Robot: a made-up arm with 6 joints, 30 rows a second.
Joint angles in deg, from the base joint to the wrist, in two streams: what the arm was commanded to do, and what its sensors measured. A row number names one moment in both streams.
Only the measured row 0 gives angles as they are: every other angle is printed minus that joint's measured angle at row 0.
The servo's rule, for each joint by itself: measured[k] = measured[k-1] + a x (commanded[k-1-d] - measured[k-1]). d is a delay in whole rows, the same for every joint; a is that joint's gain. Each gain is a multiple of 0.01, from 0.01 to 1. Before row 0 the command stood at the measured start. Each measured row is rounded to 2 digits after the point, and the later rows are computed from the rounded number. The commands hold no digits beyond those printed.
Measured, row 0:
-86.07, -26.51, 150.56, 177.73, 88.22, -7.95
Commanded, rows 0 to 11:
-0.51, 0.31, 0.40, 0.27, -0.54, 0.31
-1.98, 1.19, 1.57, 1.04, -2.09, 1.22
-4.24, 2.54, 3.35, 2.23, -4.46, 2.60
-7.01, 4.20, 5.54, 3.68, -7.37, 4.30
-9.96, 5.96, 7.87, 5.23, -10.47, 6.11
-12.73, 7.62, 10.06, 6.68, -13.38, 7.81
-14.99, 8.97, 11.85, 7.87, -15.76, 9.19
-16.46, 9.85, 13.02, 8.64, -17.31, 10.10
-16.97, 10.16, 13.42, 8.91, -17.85, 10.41
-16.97, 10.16, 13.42, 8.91, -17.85, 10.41
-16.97, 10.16, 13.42, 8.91, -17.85, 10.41
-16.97, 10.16, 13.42, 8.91, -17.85, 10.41
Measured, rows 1 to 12:
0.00, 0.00, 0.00, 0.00, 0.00, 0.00
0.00, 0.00, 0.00, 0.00, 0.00, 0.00
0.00, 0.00, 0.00, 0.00, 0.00, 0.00
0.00, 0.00, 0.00, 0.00, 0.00, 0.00
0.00, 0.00, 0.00, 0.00, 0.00, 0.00
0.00, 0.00, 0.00, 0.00, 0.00, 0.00
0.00, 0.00, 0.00, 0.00, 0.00, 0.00
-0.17, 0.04, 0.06, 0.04, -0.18, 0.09
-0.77, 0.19, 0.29, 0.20, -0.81, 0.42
-1.92, 0.50, 0.75, 0.52, -2.01, 1.05
-3.60, 0.98, 1.47, 1.03, -3.78, 1.99
-5.70, 1.63, 2.43, 1.70, -5.99, 3.18
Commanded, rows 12 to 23:
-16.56, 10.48, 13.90, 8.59, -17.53, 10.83
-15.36, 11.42, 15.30, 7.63, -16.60, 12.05
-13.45, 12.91, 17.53, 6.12, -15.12, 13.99
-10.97, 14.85, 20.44, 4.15, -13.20, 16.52
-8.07, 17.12, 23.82, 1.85, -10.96, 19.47
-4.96, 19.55, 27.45, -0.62, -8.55, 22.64
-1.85, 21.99, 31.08, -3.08, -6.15, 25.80
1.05, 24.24, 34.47, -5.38, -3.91, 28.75
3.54, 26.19, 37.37, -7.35, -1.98, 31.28
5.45, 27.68, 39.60, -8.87, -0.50, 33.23
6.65, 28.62, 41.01, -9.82, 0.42, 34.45
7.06, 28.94, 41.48, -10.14, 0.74, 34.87
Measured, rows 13 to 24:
-8.02, 2.41, 3.57, 2.50, -8.43, 4.52
-10.32, 3.26, 4.81, 3.36, -10.85, 5.87
-12.35, 4.12, 6.04, 4.20, -12.98, 7.10
-13.87, 4.91, 7.15, 4.95, -14.59, 8.06
-14.89, 5.59, 8.09, 5.58, -15.67, 8.74
-15.58, 6.18, 8.89, 6.11, -16.39, 9.22
-16.04, 6.70, 9.57, 6.56, -16.87, 9.57
-16.21, 7.19, 10.22, 6.88, -17.09, 9.94
-15.93, 7.74, 10.98, 7.00, -16.93, 10.55
-15.11, 8.41, 11.96, 6.86, -16.33, 11.55
-13.74, 9.25, 13.23, 6.43, -15.30, 12.99
-11.87, 10.27, 14.82, 5.70, -13.87, 14.87

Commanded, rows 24 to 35:
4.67, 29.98, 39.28, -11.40, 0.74, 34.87
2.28, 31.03, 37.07, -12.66, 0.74, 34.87
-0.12, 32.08, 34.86, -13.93, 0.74, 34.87
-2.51, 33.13, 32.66, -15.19, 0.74, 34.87
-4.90, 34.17, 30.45, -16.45, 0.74, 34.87
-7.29, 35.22, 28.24, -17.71, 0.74, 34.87
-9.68, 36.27, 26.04, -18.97, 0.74, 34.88
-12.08, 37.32, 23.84, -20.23, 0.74, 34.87
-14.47, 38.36, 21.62, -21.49, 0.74, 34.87
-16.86, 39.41, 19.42, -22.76, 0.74, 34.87
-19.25, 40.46, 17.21, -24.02, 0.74, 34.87
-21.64, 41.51, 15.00, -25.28, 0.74, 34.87
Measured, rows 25 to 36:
-9.59, 11.48, 16.71, 4.69, -12.11, 17.12
-7.04, 12.85, 18.87, 3.45, -10.14, 19.64
-4.37, 14.33, 21.21, 2.04, -8.08, 22.28
-1.76, 15.87, 23.63, 0.54, -6.07, 24.89
0.62, 17.41, 26.03, -0.97, -4.23, 27.31
2.61, 18.87, 28.28, -2.39, -2.70, 29.38
4.08, 20.18, 30.26, -3.63, -1.56, 30.97
4.27, 21.45, 31.61, -4.87, -0.80, 32.10
3.61, 22.70, 32.43, -6.12, -0.29, 32.90
2.38, 23.92, 32.79, -7.37, 0.05, 33.47
0.77, 25.12, 32.77, -8.62, 0.28, 33.88
-1.10, 26.30, 32.42, -9.87, 0.43, 34.17

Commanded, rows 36 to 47:
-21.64, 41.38, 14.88, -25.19, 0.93, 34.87
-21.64, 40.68, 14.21, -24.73, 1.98, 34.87
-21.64, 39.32, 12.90, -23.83, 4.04, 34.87
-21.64, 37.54, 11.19, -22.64, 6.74, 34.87
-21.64, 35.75, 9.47, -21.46, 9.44, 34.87
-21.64, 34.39, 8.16, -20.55, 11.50, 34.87
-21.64, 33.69, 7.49, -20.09, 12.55, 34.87
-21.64, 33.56, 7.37, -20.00, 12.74, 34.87
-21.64, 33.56, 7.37, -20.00, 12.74, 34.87
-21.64, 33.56, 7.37, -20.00, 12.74, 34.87
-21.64, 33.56, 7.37, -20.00, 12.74, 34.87
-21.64, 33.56, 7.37, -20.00, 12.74, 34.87
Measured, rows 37 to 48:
-3.14, 27.46, 31.79, -11.12, 0.53, 34.37
-5.30, 28.61, 30.93, -12.38, 0.60, 34.52
-7.54, 29.74, 29.87, -13.64, 0.65, 34.62
-9.83, 30.86, 28.63, -14.90, 0.68, 34.69
-12.15, 31.97, 27.25, -16.16, 0.70, 34.74
-14.49, 33.07, 25.74, -17.42, 0.71, 34.78
-16.85, 34.17, 24.13, -18.68, 0.72, 34.81
-18.43, 35.11, 22.74, -19.72, 0.79, 34.83
-19.49, 35.83, 21.46, -20.52, 1.18, 34.84
-20.20, 36.28, 20.18, -21.05, 2.12, 34.85
-20.68, 36.44, 18.83, -21.30, 3.64, 34.86
-21.00, 36.35, 17.43, -21.33, 5.55, 34.86

